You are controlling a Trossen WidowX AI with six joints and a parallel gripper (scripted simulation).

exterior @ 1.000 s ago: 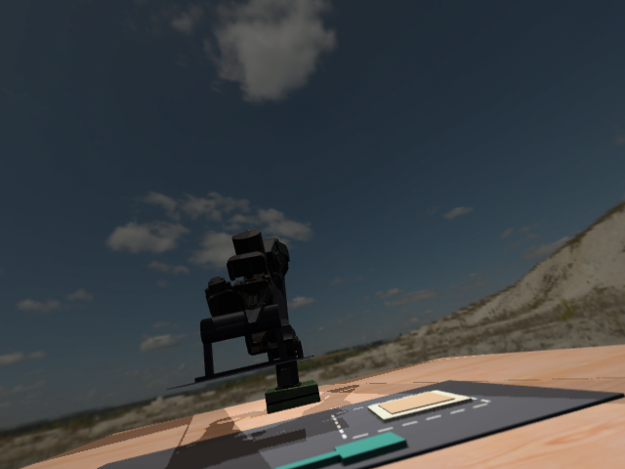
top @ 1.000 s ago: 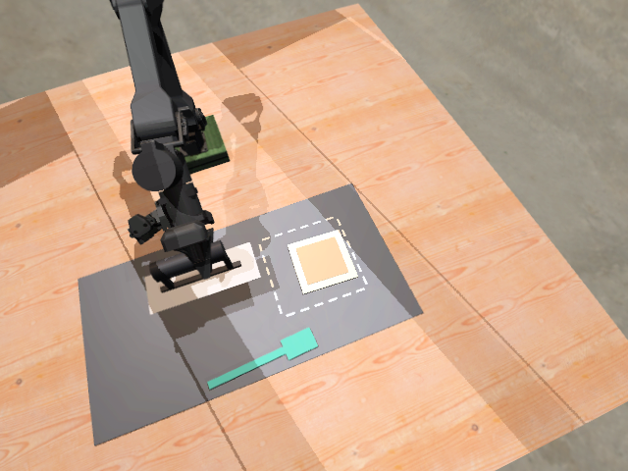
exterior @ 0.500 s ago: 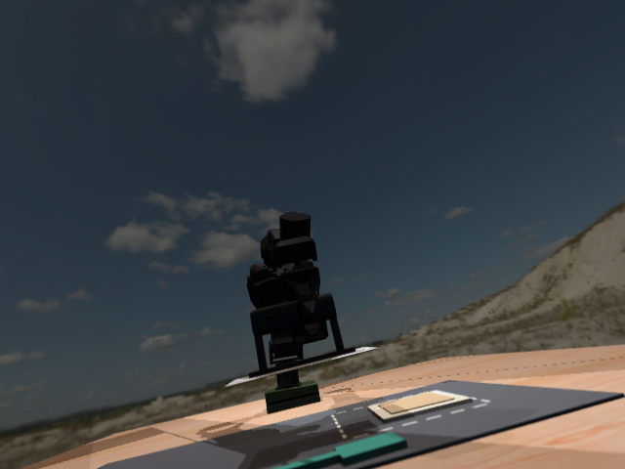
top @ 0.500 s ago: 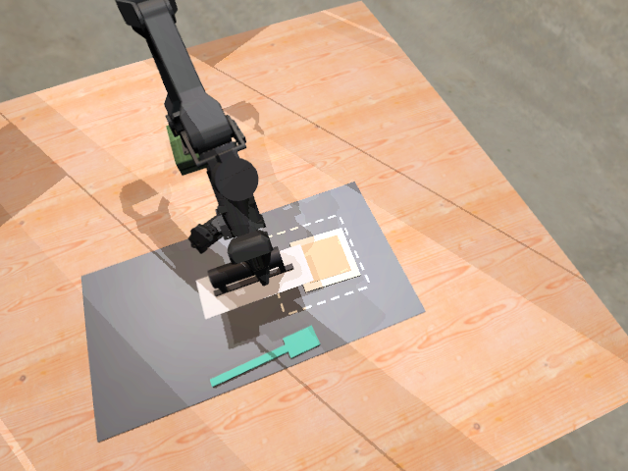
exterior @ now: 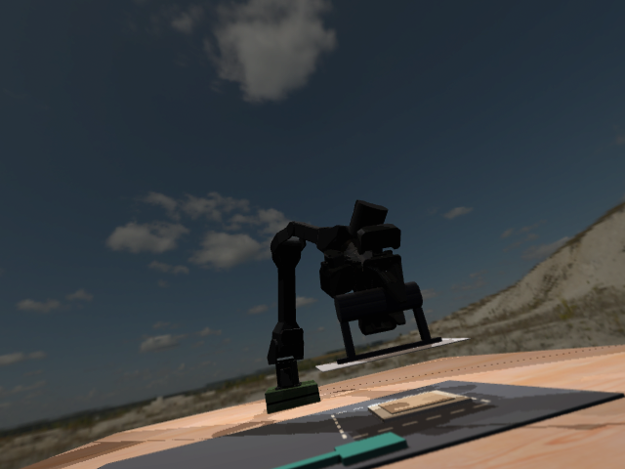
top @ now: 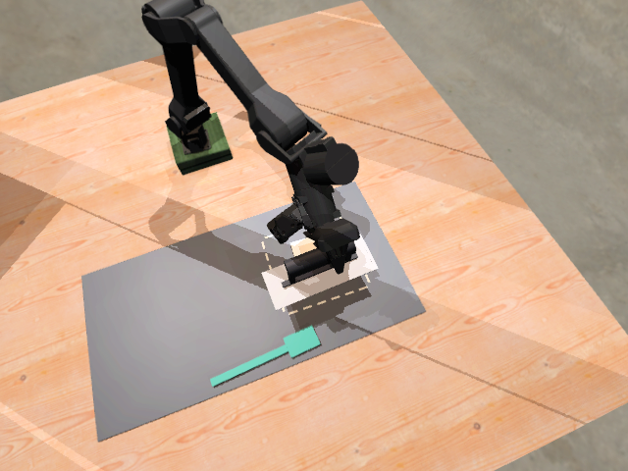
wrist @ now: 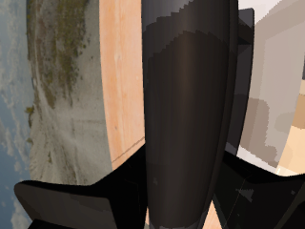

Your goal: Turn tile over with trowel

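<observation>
Now: gripper tip 8 cm short of the flat teal tool, 14 cm to the left of it and 12 cm above it. Also, from my gripper tip: tile 8 cm behind, 12 cm below; grey mat 6 cm behind, 18 cm to the right, 14 cm below.
</observation>
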